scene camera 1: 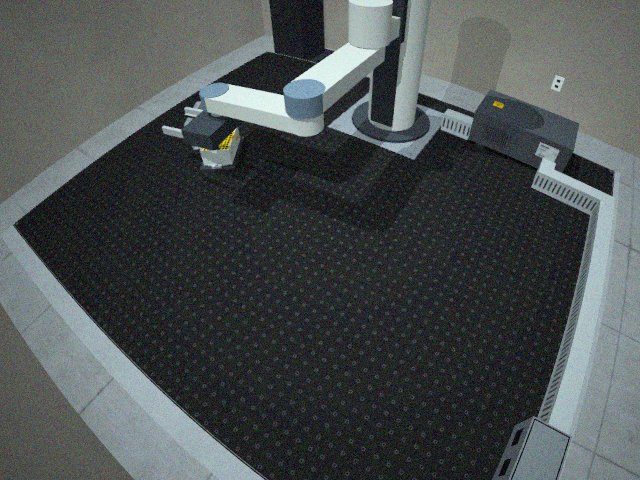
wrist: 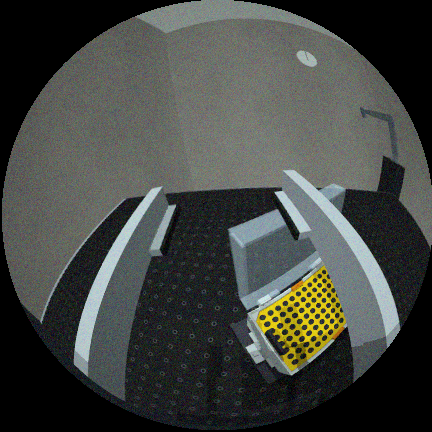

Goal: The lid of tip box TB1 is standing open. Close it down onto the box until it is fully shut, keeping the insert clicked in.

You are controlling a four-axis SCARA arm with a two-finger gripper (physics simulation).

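Frame: origin at the arm's base, x ahead, y left, z up, level; millimetres.
Where they show: gripper, between the fingertips: (scene camera 1: 175, 119) (wrist: 223, 189); arm's base, origin of its link: (scene camera 1: 390, 123).
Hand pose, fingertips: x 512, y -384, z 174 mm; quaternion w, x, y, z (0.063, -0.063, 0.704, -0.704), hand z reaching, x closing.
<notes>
Each offset is from my fingertips to the top centre of the thing. "spot": to the spot under its first point. Level surfaces: height alone.
Tip box TB1, a small white box @(dx -91, dy +51, dz -96 mm) (scene camera 1: 218, 157) (wrist: 255, 325), stands on the dark mat @(dz -161 mm) (scene camera 1: 330, 289) below my gripper. Its yellow insert @(dx -91, dy +51, dz -87 mm) (scene camera 1: 227, 140) (wrist: 300, 320) with rows of black holes sits in the box top. The translucent grey lid @(spot: dx -38, dy +11, dz -49 mm) (wrist: 275, 250) stands open, tilted back from the hinge edge; in the scene view it is largely hidden behind the gripper. My gripper (scene camera 1: 176, 119) (wrist: 223, 189) is shut and empty, with a gap left between its finger pads. In the wrist view the right finger passes in front of part of the lid and insert.
A dark grey machine @(spot: dx -547, dy +780, dz -49 mm) (scene camera 1: 522, 129) with a yellow label stands at the back right. A white slotted rail @(spot: dx -462, dy +953, dz -133 mm) (scene camera 1: 563, 193) runs along the right edge. A grey box-shaped unit @(spot: dx +224, dy +1045, dz -87 mm) (scene camera 1: 540, 449) is at the lower right. The arm's column (scene camera 1: 408, 72) stands at the back.
</notes>
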